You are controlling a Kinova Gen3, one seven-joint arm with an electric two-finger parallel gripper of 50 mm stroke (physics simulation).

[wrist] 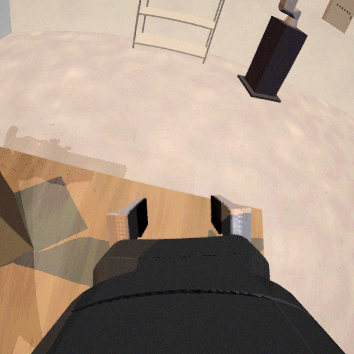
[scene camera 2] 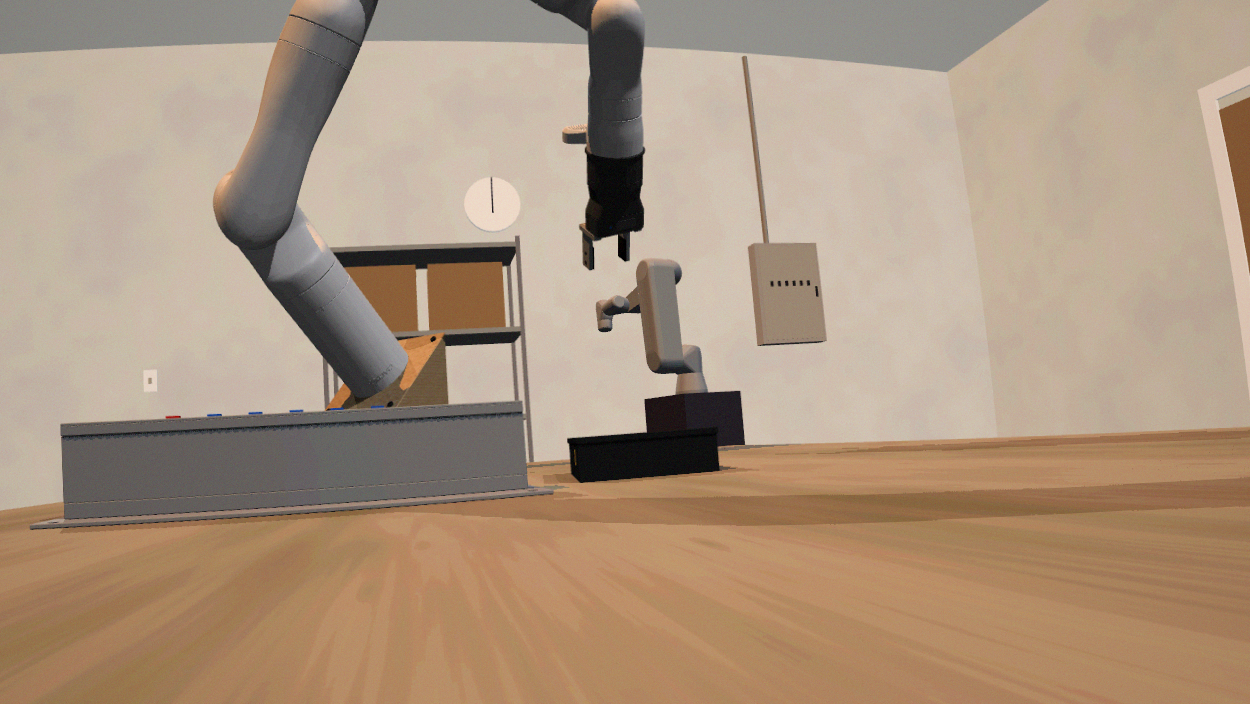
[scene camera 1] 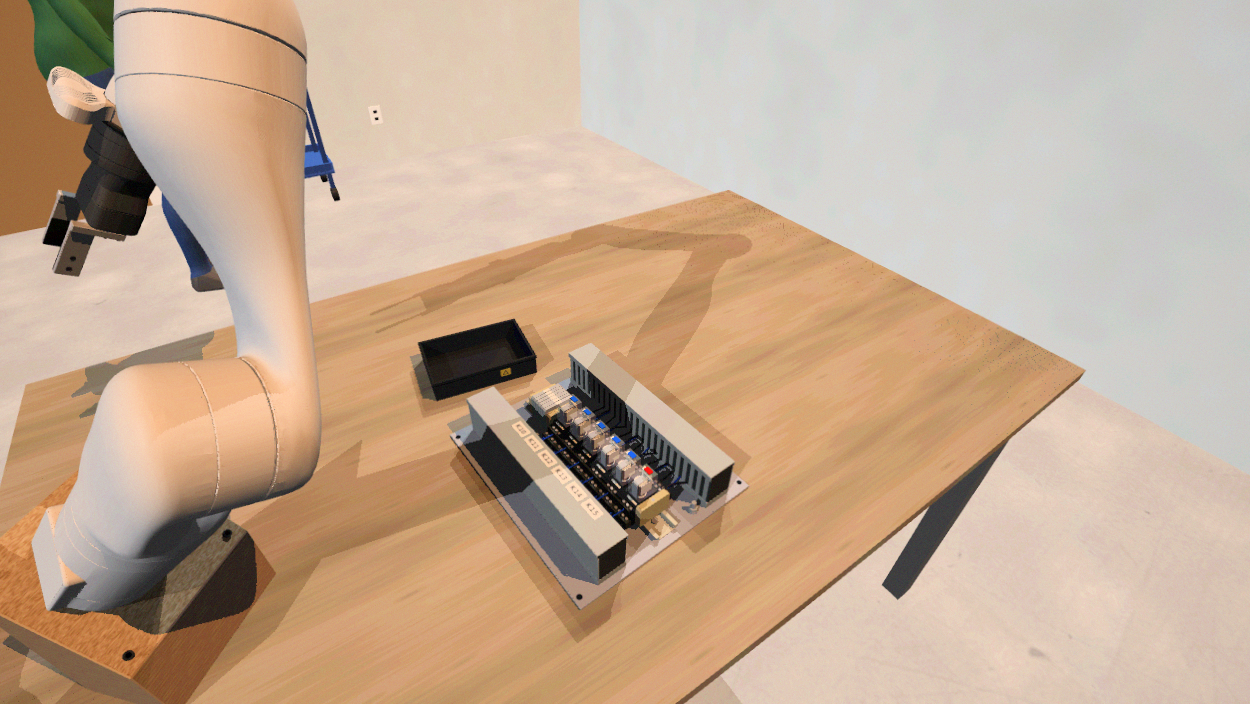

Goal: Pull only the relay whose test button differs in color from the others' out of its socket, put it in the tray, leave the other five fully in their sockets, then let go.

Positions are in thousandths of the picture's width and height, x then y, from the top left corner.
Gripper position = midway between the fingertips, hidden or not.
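A mounting plate is visible to me at (scene camera 1: 513,776) and at (scene camera 2: 100,739). I also see a tan block (scene camera 1: 518,725). As for my gripper, it appears at (scene camera 1: 48,367), at (scene camera 2: 485,373) and, in the view from the wrist, at (wrist: 504,595).
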